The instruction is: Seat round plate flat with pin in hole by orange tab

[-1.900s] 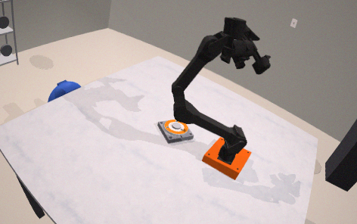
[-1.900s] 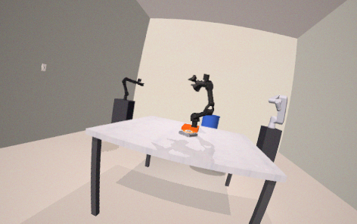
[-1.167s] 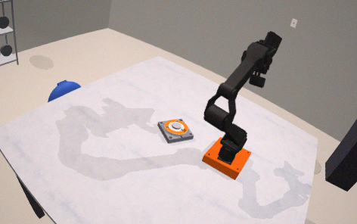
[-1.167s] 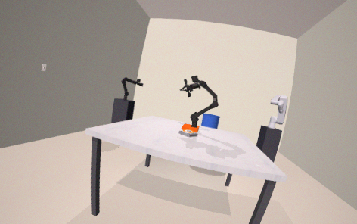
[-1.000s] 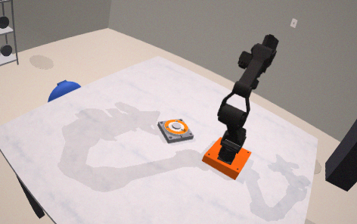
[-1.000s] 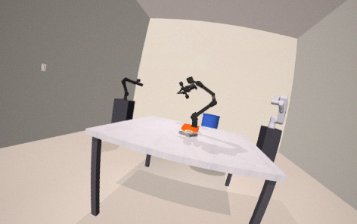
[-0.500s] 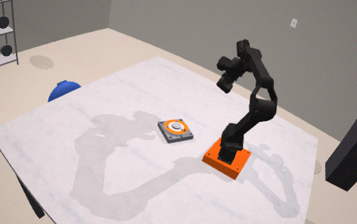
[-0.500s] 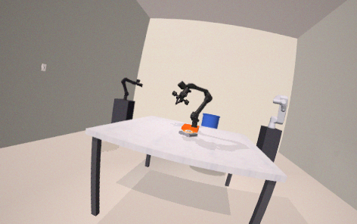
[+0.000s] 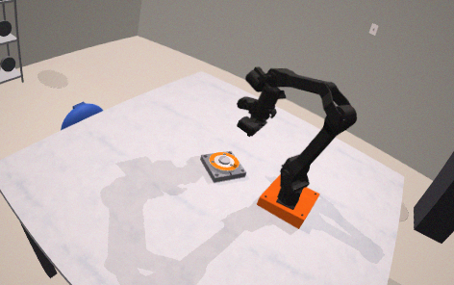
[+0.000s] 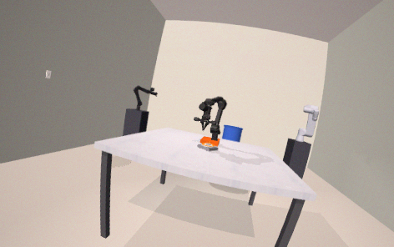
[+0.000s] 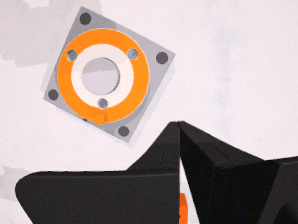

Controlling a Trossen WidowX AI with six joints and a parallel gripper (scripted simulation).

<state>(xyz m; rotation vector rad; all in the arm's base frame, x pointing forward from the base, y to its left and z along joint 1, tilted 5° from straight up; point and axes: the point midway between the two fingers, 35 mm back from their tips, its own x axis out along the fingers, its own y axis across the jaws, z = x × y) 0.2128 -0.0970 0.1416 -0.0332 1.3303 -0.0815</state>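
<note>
Now: the base 110 mm below my gripper tip, 70 mm to the left of it and 40 mm ahead of it.
</note>
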